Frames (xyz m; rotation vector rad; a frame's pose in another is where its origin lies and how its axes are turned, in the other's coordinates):
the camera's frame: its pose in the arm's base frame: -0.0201 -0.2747 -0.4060 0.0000 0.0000 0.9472
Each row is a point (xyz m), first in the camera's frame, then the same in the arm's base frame.
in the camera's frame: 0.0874 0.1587 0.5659
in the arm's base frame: -0.0979 -0.1111 0.1599
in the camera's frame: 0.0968 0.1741 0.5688
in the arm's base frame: -0.1049 -0.0945 0.1628
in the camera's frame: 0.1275 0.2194 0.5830
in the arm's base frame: -0.1238 -0.0431 0.1770
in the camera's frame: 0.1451 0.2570 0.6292
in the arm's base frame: -0.1440 -0.0068 0.2232
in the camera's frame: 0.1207 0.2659 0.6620
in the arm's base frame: -0.1655 -0.0214 0.2560
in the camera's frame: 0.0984 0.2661 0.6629
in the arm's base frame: -0.1787 -0.0394 0.2569
